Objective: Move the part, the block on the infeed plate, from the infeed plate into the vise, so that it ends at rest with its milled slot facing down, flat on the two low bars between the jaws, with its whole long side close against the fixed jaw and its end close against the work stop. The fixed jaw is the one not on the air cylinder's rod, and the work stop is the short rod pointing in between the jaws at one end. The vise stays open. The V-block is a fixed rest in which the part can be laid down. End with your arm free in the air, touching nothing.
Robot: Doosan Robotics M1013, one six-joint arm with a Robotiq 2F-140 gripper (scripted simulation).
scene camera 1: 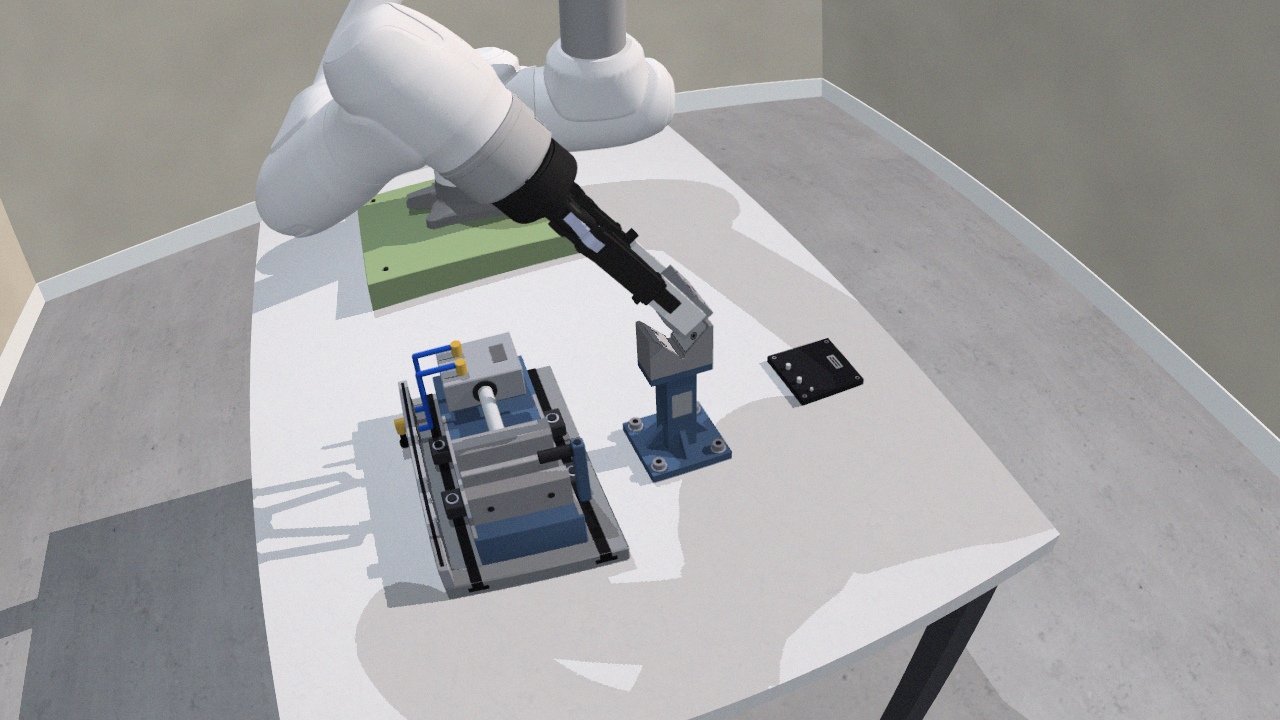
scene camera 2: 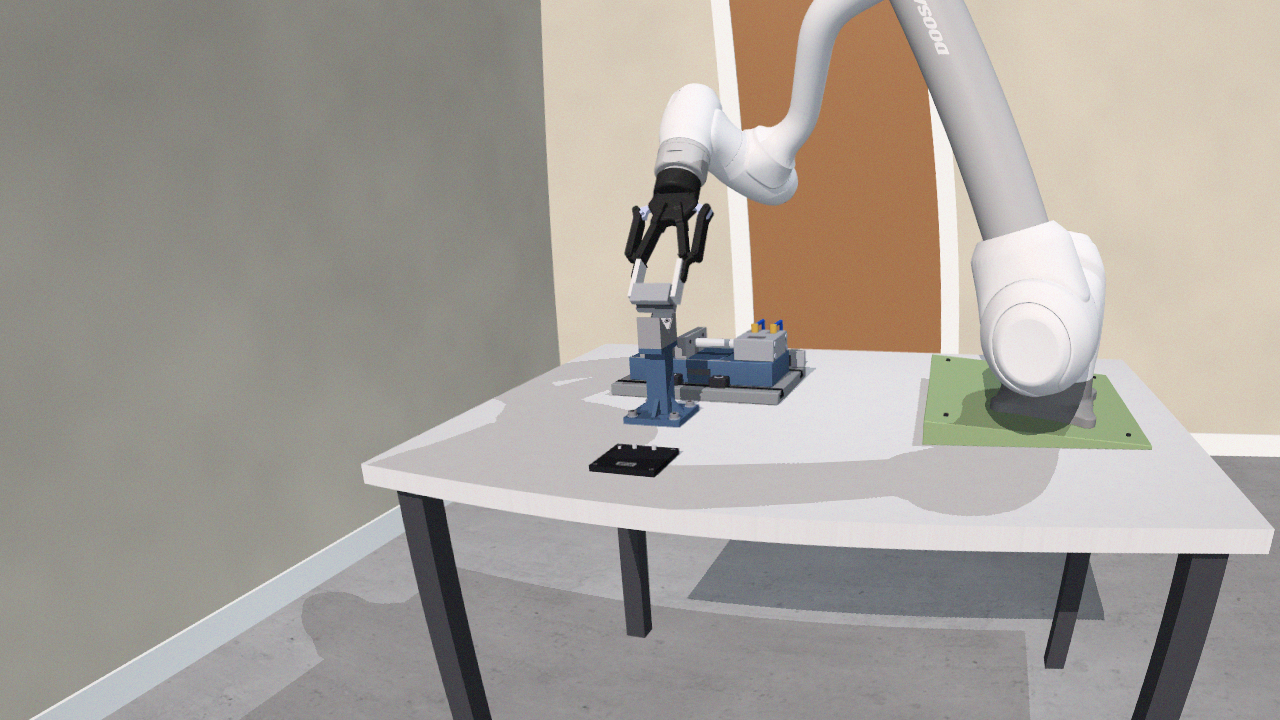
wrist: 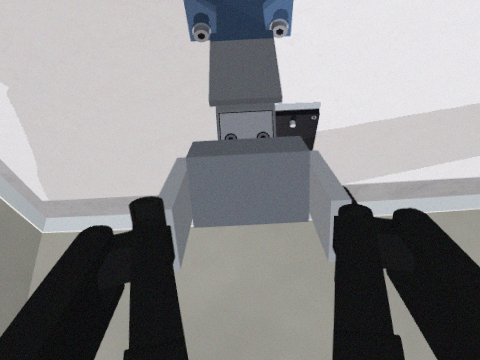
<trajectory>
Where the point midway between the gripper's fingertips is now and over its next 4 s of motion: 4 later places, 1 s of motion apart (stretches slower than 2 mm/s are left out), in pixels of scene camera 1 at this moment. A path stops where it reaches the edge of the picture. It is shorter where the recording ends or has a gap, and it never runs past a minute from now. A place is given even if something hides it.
The gripper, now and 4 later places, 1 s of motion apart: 679,304; 676,284; 675,261; 667,269; 602,321
</trajectory>
